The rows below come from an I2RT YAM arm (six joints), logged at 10 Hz.
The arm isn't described. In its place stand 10 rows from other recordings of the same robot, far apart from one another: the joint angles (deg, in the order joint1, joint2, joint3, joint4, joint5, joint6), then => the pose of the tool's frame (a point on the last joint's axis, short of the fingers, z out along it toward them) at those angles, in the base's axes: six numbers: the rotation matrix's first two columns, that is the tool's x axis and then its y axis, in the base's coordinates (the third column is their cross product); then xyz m.
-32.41, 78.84, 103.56, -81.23, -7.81, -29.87 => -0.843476 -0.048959 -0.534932 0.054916 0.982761 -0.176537 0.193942 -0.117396 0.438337
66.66, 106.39, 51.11, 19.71, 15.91, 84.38 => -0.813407 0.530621 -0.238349 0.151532 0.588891 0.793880 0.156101 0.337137 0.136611
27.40, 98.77, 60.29, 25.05, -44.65, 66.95 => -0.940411 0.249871 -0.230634 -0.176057 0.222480 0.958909 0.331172 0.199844 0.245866
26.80, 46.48, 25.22, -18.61, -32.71, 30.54 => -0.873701 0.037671 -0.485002 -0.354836 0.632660 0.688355 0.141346 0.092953 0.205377
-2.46, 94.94, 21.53, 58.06, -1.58, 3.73 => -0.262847 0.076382 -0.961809 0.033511 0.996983 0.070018 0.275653 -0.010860 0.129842
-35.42, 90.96, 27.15, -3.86, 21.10, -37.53 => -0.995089 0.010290 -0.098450 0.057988 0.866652 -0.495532 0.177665 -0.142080 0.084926
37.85, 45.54, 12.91, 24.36, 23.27, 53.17 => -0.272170 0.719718 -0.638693 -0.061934 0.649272 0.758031 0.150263 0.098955 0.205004
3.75, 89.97, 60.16, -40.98, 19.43, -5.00 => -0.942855 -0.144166 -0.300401 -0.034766 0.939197 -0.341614 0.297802 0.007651 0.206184
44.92, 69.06, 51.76, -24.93, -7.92, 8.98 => -0.590525 -0.370545 -0.716922 -0.687885 0.695661 0.207052 0.179443 0.185871 0.271060
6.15, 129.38, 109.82, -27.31, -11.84, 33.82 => -0.738808 0.468289 -0.484631 0.200885 0.839467 0.504916 0.509122 0.062206 0.212641
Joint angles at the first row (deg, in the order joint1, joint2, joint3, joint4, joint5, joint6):
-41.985, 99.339, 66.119, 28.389, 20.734, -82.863
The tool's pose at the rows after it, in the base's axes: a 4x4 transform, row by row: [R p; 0 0 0 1], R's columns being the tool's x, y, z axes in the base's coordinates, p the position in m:
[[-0.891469 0.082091 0.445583 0.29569], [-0.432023 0.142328 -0.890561 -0.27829], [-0.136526 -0.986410 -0.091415 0.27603], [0 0 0 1]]
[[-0.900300 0.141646 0.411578 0.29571], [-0.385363 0.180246 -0.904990 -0.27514], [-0.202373 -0.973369 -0.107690 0.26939], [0 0 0 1]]
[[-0.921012 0.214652 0.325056 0.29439], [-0.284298 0.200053 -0.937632 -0.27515], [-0.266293 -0.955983 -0.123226 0.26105], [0 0 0 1]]
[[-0.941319 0.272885 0.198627 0.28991], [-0.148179 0.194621 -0.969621 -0.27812], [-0.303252 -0.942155 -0.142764 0.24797], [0 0 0 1]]
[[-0.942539 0.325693 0.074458 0.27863], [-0.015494 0.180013 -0.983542 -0.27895], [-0.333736 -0.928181 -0.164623 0.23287], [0 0 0 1]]
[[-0.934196 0.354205 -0.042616 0.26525], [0.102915 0.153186 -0.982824 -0.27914], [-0.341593 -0.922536 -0.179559 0.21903], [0 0 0 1]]
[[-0.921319 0.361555 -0.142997 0.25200], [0.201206 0.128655 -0.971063 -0.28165], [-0.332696 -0.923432 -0.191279 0.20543], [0 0 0 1]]
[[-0.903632 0.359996 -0.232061 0.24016], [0.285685 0.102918 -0.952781 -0.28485], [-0.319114 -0.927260 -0.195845 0.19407], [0 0 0 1]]
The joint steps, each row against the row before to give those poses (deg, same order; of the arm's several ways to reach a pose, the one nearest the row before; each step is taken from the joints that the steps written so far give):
0.598, -0.023, -0.847, 0.000, 1.202, 2.862
0.550, 0.088, -1.012, -0.044, 2.618, 4.583
0.311, 0.669, -0.675, -0.045, 5.544, 5.111
-0.211, 1.206, -0.937, 0.001, 7.136, 4.442
-0.736, 0.222, -2.464, -0.088, 6.208, 4.736
-0.993, -0.076, -2.653, -0.177, 5.477, 3.533
-1.397, 0.391, -2.134, -0.174, 4.137, 2.428
-1.425, 0.609, -1.523, -0.175, 3.585, 1.818

